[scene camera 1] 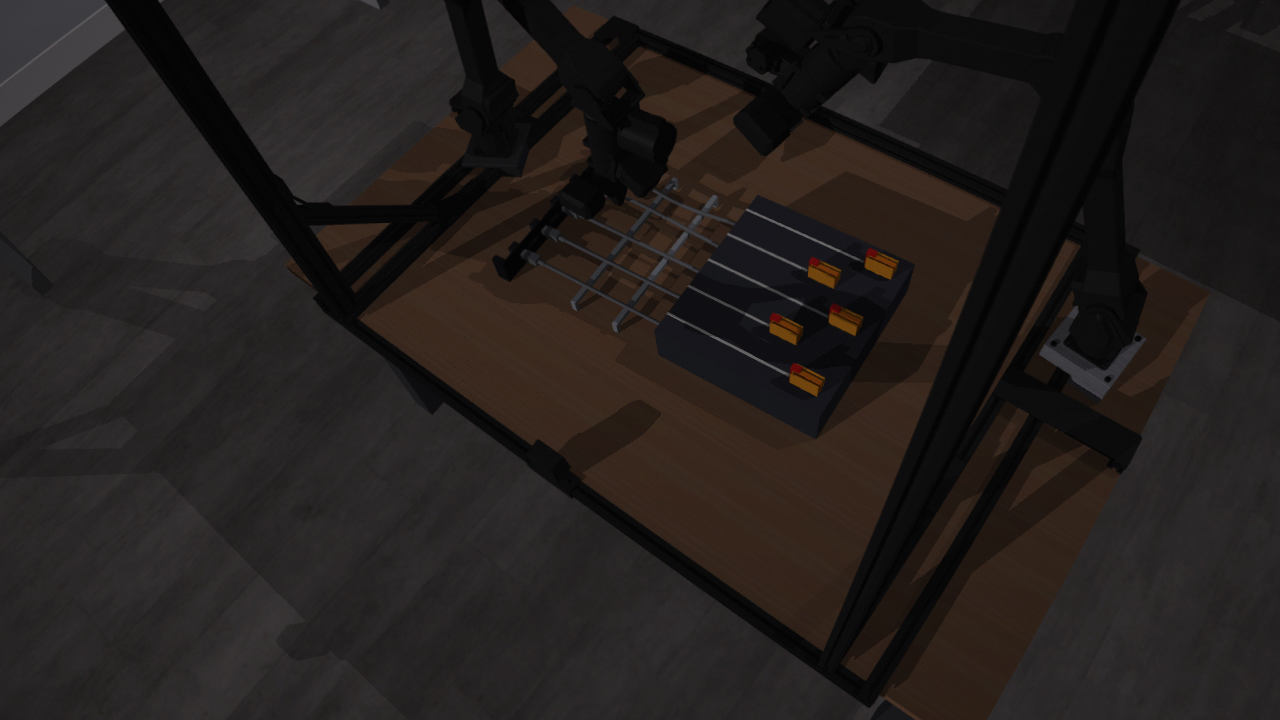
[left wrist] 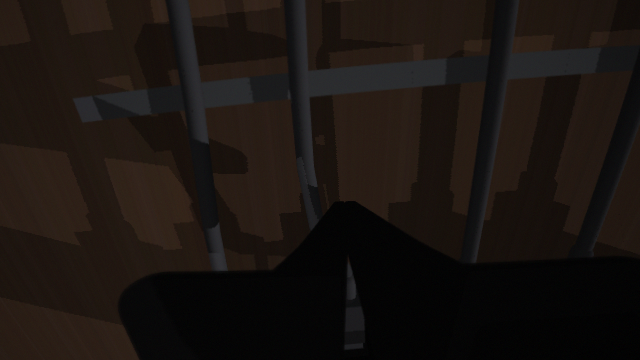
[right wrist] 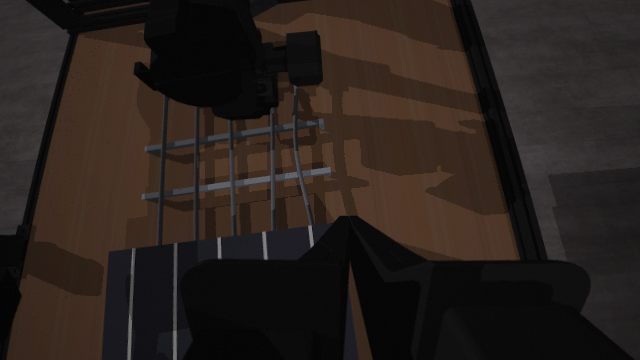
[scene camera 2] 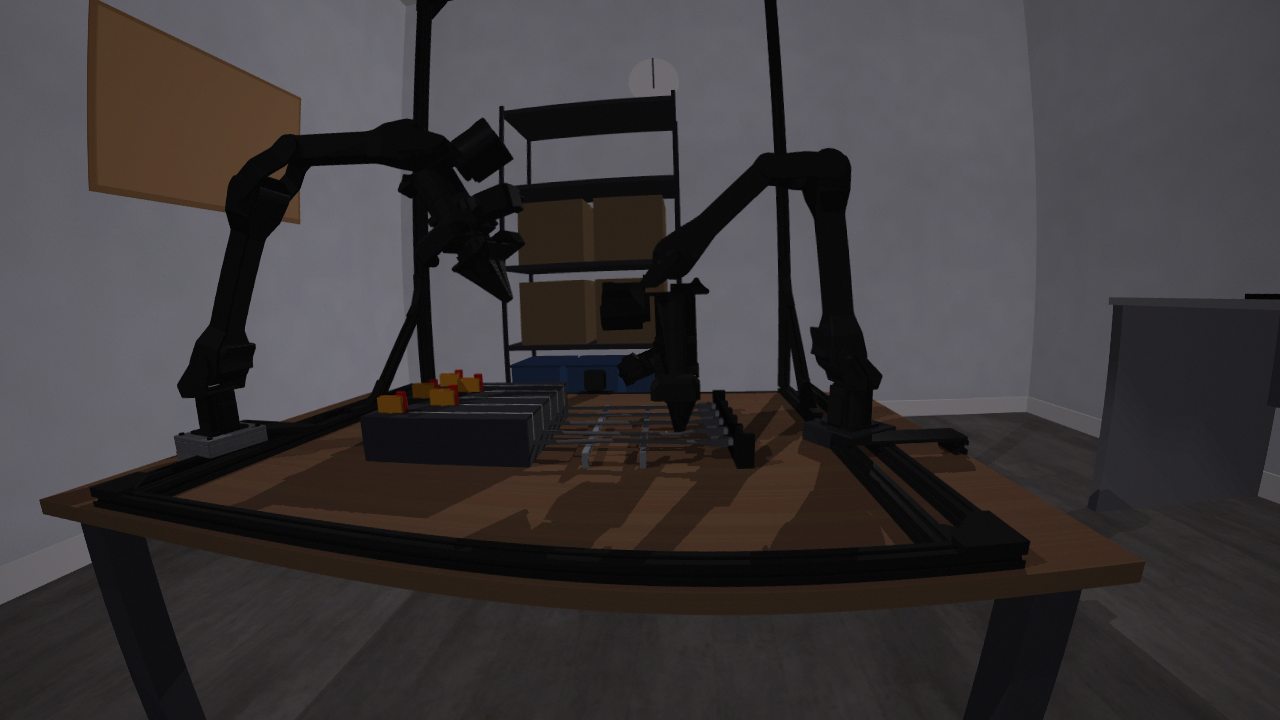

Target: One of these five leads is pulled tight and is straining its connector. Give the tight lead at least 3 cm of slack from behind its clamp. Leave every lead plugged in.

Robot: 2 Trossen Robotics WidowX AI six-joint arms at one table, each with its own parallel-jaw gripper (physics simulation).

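Frame: origin at the left arm's base, x down, y back, z left, level; millimetres.
Seen in the pictures: left gripper, fingertip midpoint: (scene camera 1: 619, 204) (left wrist: 344, 211) (scene camera 2: 679, 435); right gripper, fingertip midpoint: (right wrist: 347, 224) (scene camera 2: 509, 301); left arm's base, origin of the base link: (scene camera 1: 496, 143) (scene camera 2: 849, 424); right arm's base, origin of the base link: (scene camera 1: 1095, 341) (scene camera 2: 220, 430).
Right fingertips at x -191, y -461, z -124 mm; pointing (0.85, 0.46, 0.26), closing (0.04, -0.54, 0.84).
Observation:
Offsets run from my right fingertips to a thing's top centre. "pt": to the spot under its first point. Level surfaces: height alone.
Several grey leads (scene camera 1: 590, 287) (left wrist: 492, 115) (right wrist: 196, 170) run from a black connector bar (scene camera 1: 507, 265) (scene camera 2: 743, 449) over two pale rails {pt dy +141, dx +200, dz -101 mm} (scene camera 1: 664, 265) (right wrist: 215, 187) to a dark block {dy -43, dx +152, dz -174 mm} (scene camera 1: 733, 367) (scene camera 2: 447, 438) with orange clamps (scene camera 1: 806, 380) (scene camera 2: 391, 403). The rightmost lead {pt dy +135, dx +191, dz +15 mm} (right wrist: 296, 145) in the right wrist view is curved; the others look nearly straight. My left gripper (scene camera 2: 681, 428) (left wrist: 344, 211) is shut and low among the leads near the bar. One lead {pt dy +183, dx +191, dz +3 mm} (left wrist: 299, 100) passes beneath its fingertips, bending slightly; contact is unclear. My right gripper (scene camera 2: 509, 297) (right wrist: 347, 224) is shut, high above the block's edge.
A black frame (scene camera 1: 716, 573) (scene camera 2: 626, 564) edges the wooden table {dx +218 mm} (scene camera 1: 698, 501), with uprights at its corners. The left arm hangs over the bar and hides part of it in scene camera 1 and the right wrist view. A shelf rack (scene camera 2: 588, 116) stands behind.

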